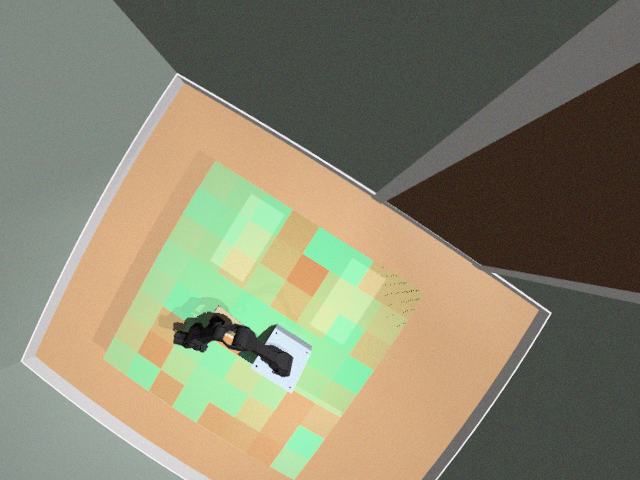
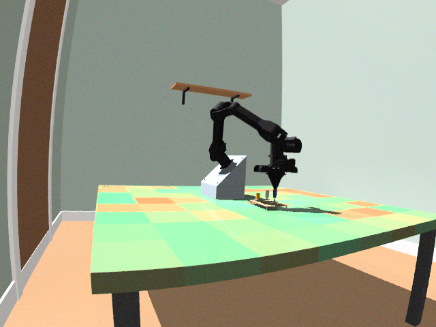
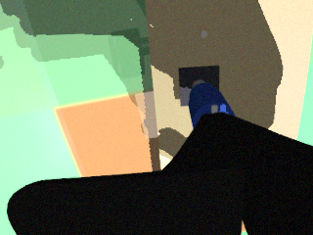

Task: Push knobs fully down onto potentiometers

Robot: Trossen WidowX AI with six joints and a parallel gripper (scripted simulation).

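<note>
Right now the blue knob is 10 mm below my gripper tip. Round my gripper tip: white knob: 60 mm behind, 10 mm to the left, 20 mm below.
</note>
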